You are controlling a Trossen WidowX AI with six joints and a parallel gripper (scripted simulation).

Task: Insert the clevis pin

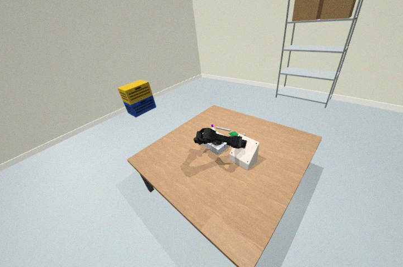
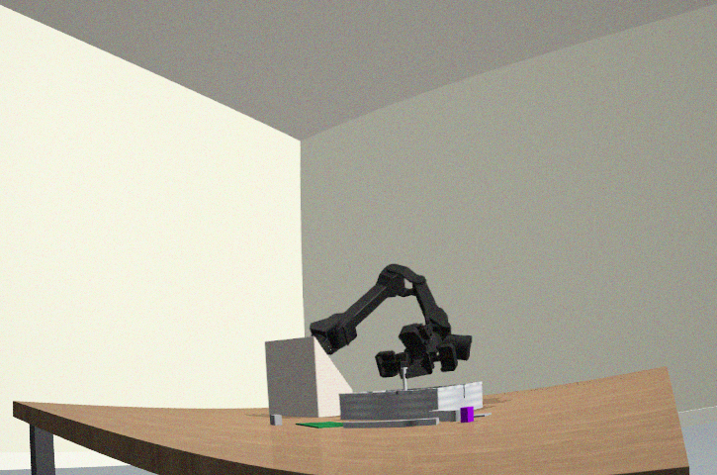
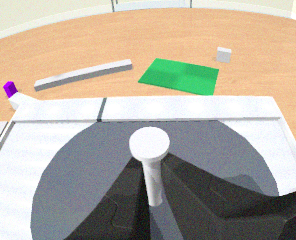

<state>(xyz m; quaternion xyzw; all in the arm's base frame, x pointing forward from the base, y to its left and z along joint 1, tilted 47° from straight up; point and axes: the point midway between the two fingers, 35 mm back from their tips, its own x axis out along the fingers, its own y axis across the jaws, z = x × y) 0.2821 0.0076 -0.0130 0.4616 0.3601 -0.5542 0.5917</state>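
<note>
My gripper tip is 5 cm above the steel tray, 1 cm to the right of it and 1 cm short of it. Also, from my gripper tip: steel clevis pin (1 cm below); green patch (20 cm to the right, 9 cm below, 6 cm behind); aluminium disc (3 cm below).
</note>
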